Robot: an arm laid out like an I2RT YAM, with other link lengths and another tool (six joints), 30 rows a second.
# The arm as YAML. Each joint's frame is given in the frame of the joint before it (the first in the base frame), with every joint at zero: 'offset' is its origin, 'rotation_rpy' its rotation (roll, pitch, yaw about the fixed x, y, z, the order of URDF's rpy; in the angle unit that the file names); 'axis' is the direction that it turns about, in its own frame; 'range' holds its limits. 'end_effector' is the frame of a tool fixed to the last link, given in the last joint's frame.
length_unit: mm
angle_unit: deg
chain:
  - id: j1
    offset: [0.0, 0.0, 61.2]
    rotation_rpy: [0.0, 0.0, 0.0]
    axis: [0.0, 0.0, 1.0]
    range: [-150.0, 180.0]
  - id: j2
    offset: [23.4, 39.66, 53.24]
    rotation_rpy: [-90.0, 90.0, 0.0]
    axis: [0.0, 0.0, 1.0]
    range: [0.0, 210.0]
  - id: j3
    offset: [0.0, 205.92, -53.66]
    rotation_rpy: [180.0, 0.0, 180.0]
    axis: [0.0, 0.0, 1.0]
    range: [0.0, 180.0]
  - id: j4
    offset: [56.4, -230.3, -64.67]
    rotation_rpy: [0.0, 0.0, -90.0]
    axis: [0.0, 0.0, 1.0]
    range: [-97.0, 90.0]
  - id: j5
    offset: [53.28, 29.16, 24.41]
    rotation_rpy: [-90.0, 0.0, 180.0]
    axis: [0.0, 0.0, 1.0]
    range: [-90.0, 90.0]
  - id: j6
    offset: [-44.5, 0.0, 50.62]
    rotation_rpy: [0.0, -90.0, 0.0]
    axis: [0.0, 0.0, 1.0]
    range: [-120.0, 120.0]
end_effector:
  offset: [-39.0, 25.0, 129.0]
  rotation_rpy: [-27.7, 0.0, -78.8]
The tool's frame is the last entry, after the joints.
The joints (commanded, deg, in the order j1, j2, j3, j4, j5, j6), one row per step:
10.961 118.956 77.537 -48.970 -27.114 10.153
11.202 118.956 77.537 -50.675 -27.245 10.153
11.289 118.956 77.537 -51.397 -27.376 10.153
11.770 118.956 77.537 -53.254 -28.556 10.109
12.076 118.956 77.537 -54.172 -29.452 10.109
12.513 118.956 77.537 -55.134 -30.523 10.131
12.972 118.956 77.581 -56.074 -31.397 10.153
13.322 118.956 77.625 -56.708 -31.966 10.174
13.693 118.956 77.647 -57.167 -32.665 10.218
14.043 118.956 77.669 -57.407 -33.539 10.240
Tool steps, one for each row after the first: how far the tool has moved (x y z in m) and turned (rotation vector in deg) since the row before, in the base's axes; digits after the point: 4 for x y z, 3 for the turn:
-0.0067 0.0005 -0.0003 -0.199 1.698 0.238
-0.0028 0.0003 0.0001 -0.012 0.734 0.081
-0.0084 0.0043 0.0017 0.789 2.035 0.443
-0.0045 0.0032 0.0015 0.684 1.083 0.226
-0.0051 0.0042 0.0019 0.831 1.177 0.305
-0.0048 0.0038 0.0018 0.644 1.076 0.334
-0.0033 0.0027 0.0012 0.410 0.713 0.256
-0.0029 0.0032 0.0014 0.560 0.608 0.234
-0.0022 0.0036 0.0018 0.781 0.430 0.201

